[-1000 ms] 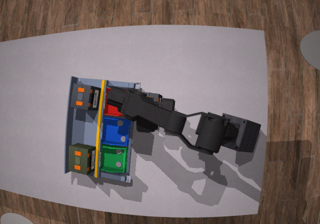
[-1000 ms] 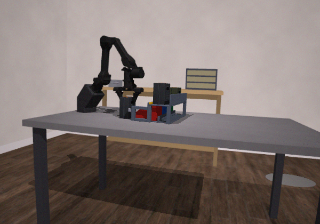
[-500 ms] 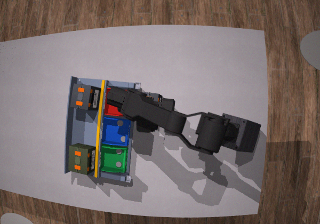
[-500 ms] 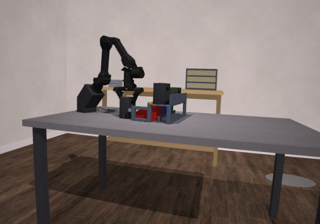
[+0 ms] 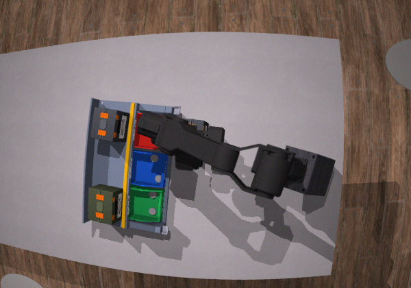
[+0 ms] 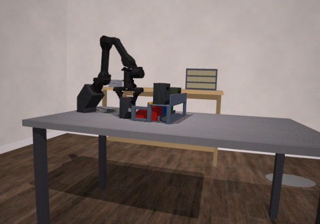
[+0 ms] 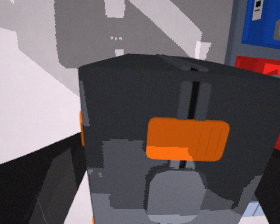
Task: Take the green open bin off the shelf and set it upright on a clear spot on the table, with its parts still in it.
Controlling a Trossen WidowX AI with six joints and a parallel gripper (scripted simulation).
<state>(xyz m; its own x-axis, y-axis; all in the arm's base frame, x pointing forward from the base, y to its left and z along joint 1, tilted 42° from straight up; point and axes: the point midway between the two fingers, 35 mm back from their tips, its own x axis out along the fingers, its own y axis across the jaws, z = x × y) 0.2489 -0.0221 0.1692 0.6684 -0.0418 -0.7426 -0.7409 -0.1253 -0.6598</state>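
My gripper is now 6 cm above the dark box. Also, from my hand: red bin: 14 cm ahead, 1 cm to the left, 8 cm below; then blue bin: 14 cm ahead, 12 cm to the left, 8 cm below; then yellow rail: 17 cm ahead, 13 cm to the left, 2 cm below.
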